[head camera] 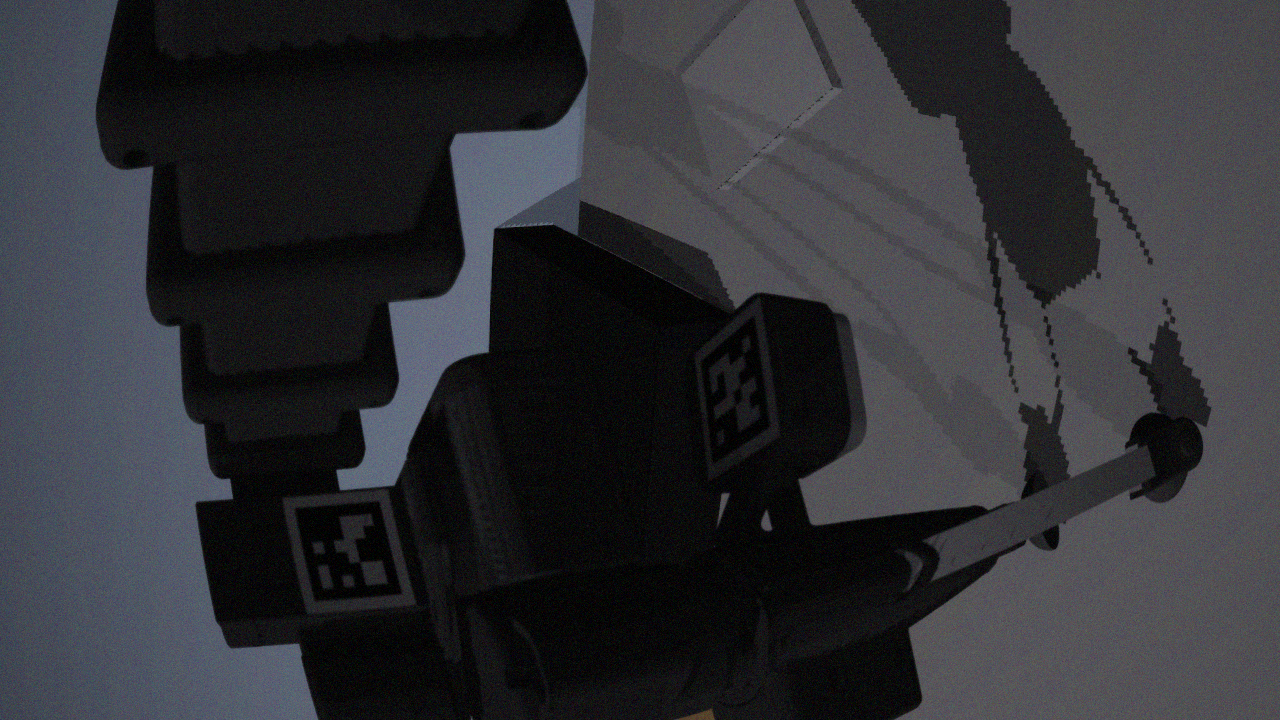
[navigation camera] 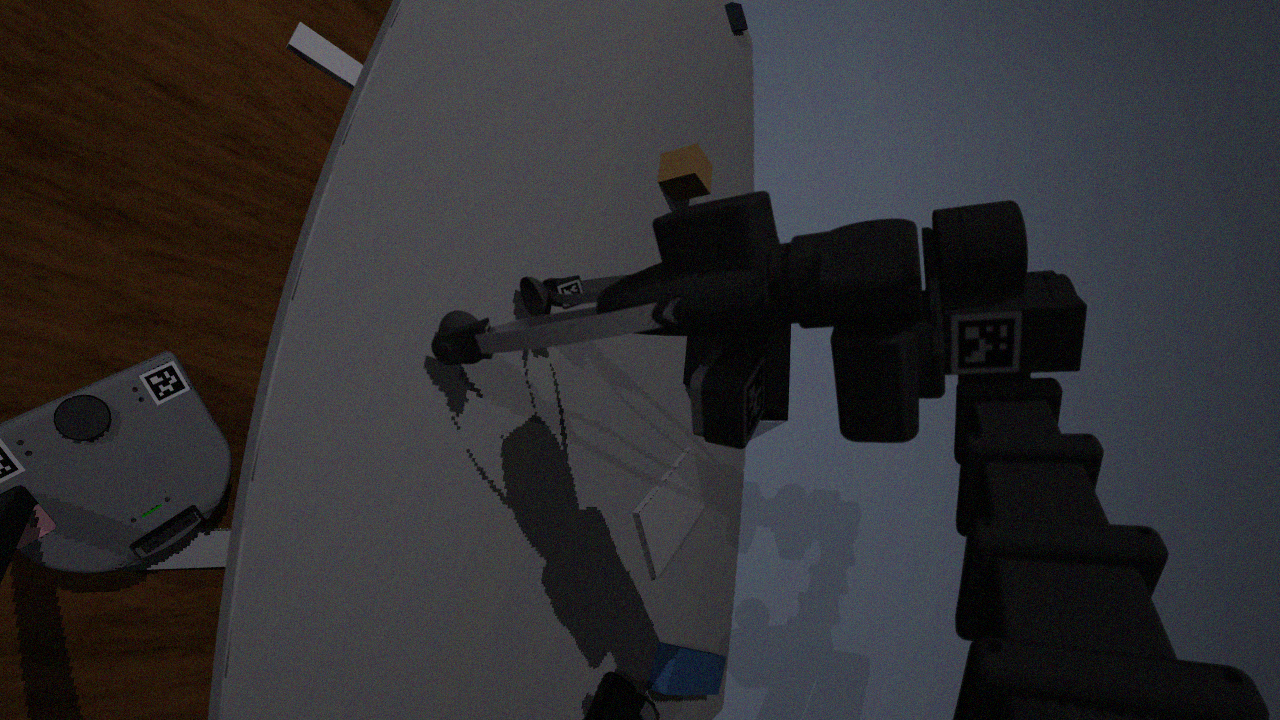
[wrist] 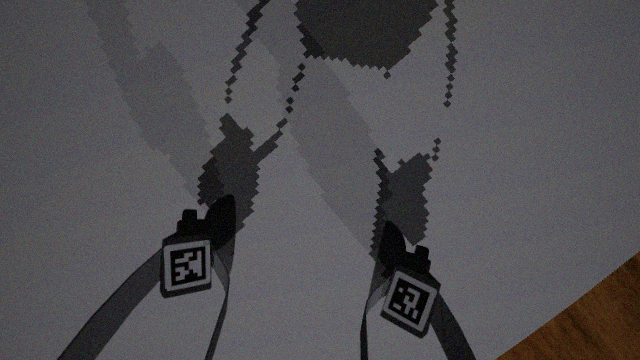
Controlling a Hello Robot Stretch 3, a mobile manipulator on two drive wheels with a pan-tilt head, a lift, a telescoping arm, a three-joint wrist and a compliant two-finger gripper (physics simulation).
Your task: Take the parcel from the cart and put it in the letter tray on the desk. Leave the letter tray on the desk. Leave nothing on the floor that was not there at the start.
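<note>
My gripper is open, with its two fingertips apart and nothing between them. It hangs over the pale desk, and its shadows fall on the top. A thin-edged pale square outline lies on the desk near the back; I cannot tell whether it is the letter tray. A tan box stands near the back edge, partly behind the wrist in the navigation view; I cannot tell whether it is the parcel. The cart does not show in these views.
A large dark box-like shape stands behind the wrist. A blue object and a small dark object are at the desk's back edge. My base is beside the front edge. A white bar sticks out from under the desk over the wooden floor.
</note>
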